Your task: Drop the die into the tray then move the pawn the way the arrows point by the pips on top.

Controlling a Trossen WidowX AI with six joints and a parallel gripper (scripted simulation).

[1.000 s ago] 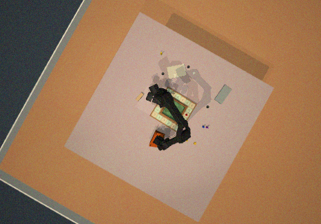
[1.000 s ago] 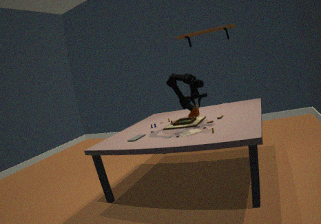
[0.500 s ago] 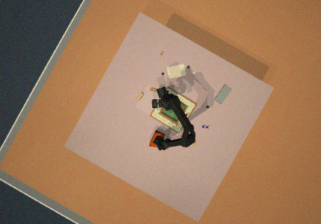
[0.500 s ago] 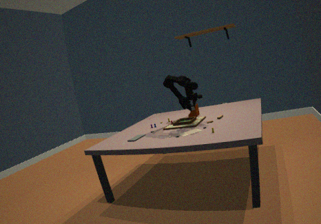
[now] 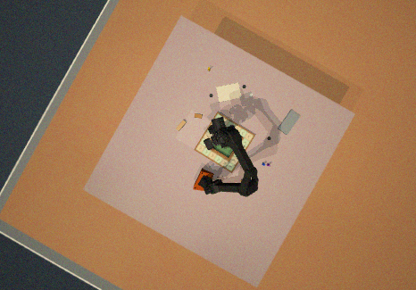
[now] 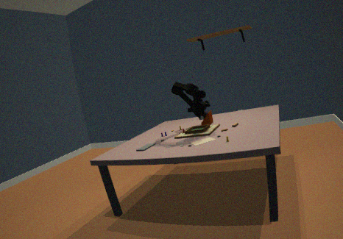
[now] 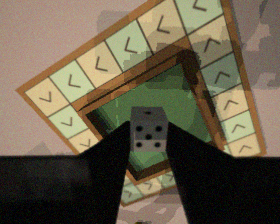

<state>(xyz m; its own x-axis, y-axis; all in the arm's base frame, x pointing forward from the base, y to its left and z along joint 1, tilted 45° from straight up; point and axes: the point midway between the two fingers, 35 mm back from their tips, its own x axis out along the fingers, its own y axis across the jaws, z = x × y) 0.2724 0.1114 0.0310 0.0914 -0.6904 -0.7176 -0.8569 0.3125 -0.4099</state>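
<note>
The green dice tray is 100 mm below my gripper tip, 50 mm to the right of it and 10 mm behind it. Also, from my gripper tip: grey die: right at my gripper tip; cream card: 280 mm ahead, 110 mm below, 90 mm to the left; grey flat block: 340 mm to the right, 310 mm ahead, 100 mm below.
</note>
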